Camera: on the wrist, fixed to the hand. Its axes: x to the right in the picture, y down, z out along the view.
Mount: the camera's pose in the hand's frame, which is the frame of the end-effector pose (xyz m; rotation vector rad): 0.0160 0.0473 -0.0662 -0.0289 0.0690 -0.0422
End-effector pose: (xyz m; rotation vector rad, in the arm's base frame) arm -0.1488 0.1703 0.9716 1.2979 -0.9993 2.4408
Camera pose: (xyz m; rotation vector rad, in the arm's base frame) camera -0.2238 0.1756 0.9366 1.2046 -0.9760 2.4132
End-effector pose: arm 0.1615 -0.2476 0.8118 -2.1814 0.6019 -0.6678
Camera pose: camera 0.1224 -0.3205 0.8173 -2.2106 0.6061 -0.7637
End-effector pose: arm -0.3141 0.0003 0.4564 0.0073 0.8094 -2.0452
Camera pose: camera -0.3072 0.0068 0.3740 0.0452 0.8887 -2.0823
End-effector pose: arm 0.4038 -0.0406 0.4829 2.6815 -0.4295 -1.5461
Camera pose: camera 0.4570 -0.0981 0.5102 2.7295 -0.3478 -1.4528
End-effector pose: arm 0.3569 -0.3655 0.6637 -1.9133 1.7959 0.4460
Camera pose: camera 0.3058 -0.4163 0.7047 -2.0051 1.7976 0.3979
